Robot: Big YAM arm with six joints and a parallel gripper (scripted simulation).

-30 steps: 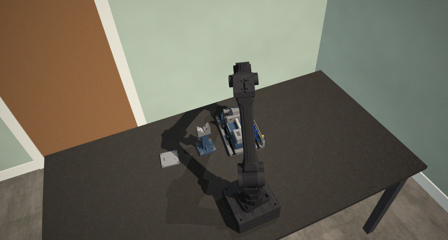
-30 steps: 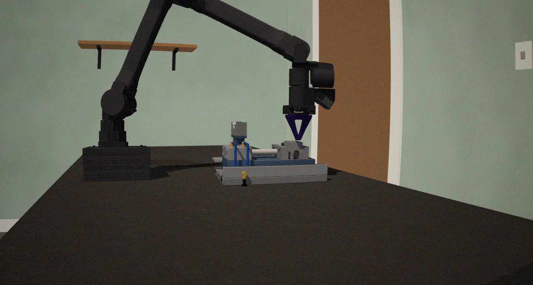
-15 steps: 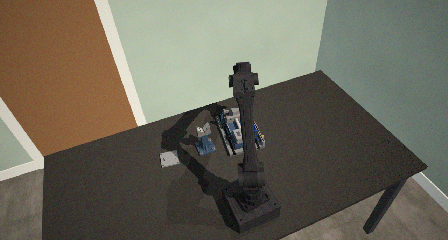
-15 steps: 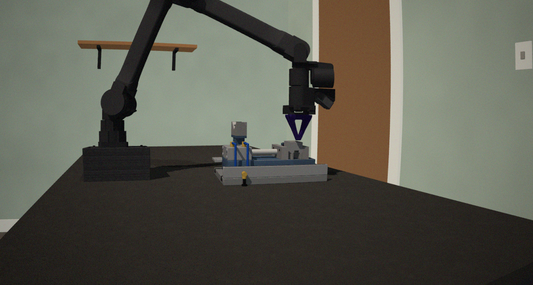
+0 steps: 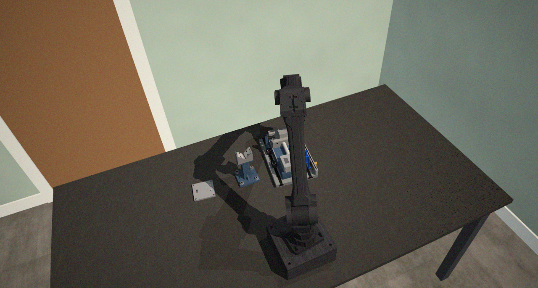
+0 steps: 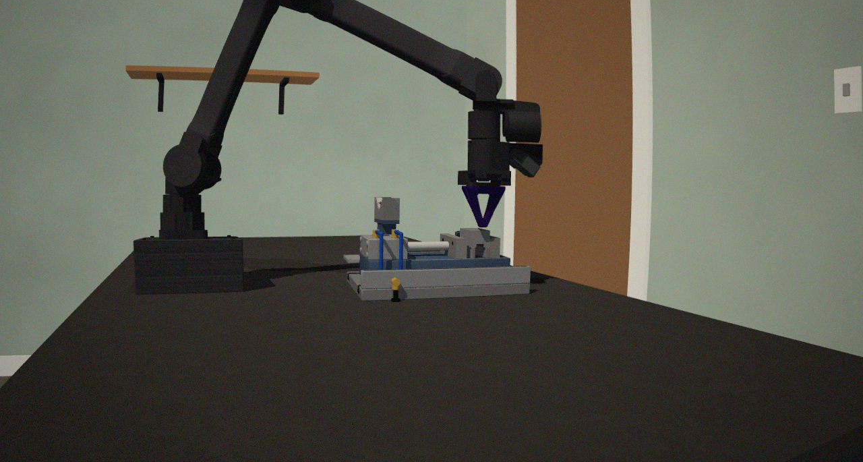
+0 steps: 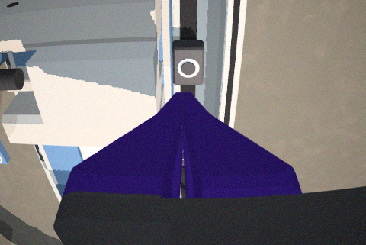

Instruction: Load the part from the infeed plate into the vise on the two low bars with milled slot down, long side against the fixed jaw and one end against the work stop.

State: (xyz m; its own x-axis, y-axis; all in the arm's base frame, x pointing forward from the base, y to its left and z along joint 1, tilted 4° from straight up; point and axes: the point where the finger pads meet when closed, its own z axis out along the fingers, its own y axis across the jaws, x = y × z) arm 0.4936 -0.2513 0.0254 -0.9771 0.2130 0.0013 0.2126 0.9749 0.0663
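Now: the part 40 mm to the left of my hand, 40 mm below it and 10 mm ahead of it. Round my hand: grey infeed plate (480 mm to the left, 120 mm below, 40 mm behind).
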